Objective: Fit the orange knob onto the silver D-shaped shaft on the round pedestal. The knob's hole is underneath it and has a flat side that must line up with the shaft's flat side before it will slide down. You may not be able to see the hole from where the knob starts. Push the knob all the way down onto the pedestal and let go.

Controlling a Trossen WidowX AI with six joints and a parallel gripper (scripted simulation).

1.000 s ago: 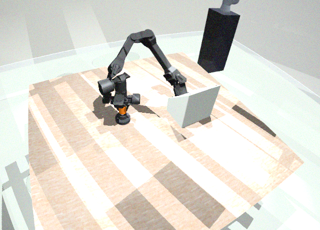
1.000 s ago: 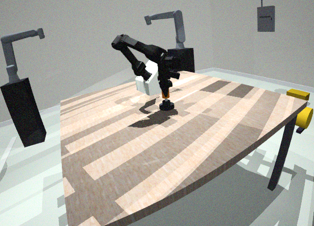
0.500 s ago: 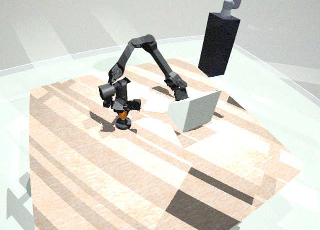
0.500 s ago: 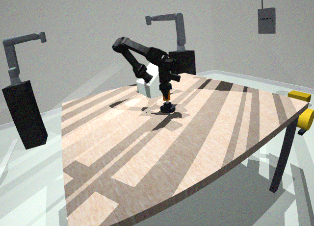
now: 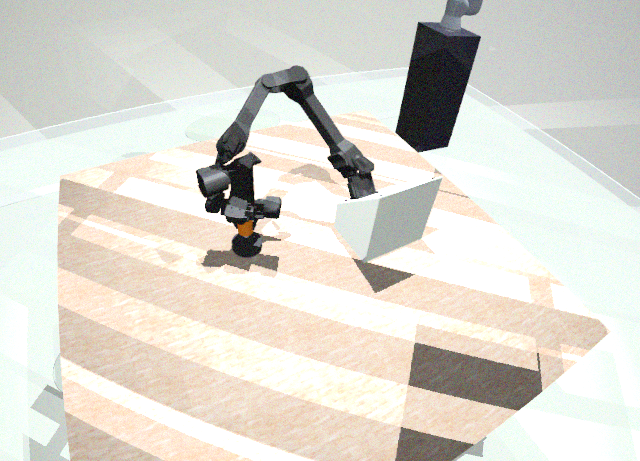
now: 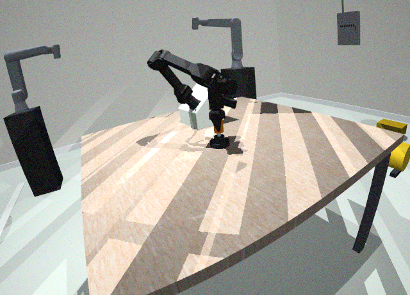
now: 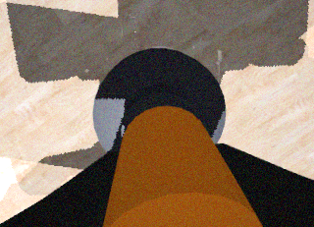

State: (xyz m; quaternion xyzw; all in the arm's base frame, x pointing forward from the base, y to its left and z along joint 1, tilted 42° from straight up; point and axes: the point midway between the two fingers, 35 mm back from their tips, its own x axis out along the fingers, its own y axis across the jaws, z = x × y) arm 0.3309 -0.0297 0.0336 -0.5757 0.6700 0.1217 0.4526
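Now: the orange knob 3 cm above my gripper tip. From my gripper tip the other things lie so: round pedestal (4 cm below).
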